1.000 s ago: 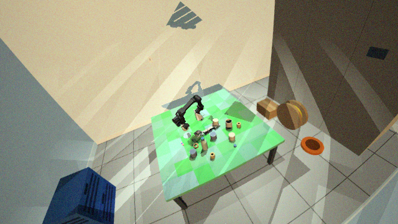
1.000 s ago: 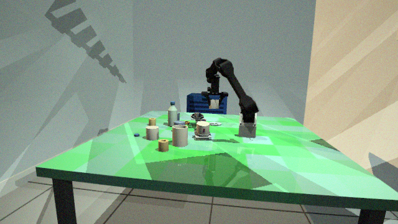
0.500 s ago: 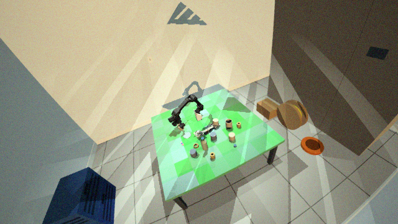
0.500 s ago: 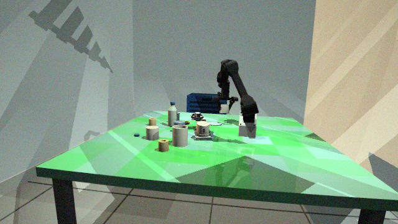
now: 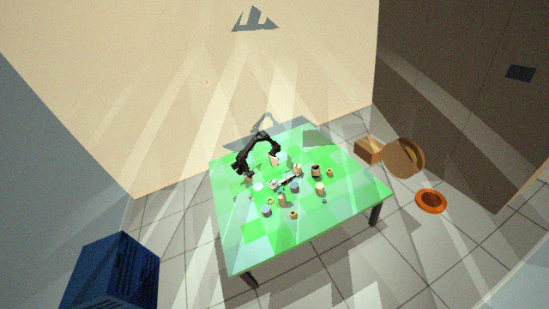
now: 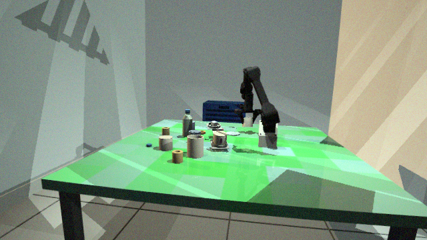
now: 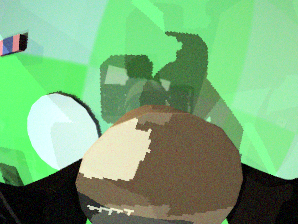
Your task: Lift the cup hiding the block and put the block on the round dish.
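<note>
Now: gripper tip 100 mm short of the white round dish, 60 mm above it and 50 mm to the right of it. Round my gripper tip: grey balance 290 mm to the left, 170 mm ahead, 40 mm below.
</note>
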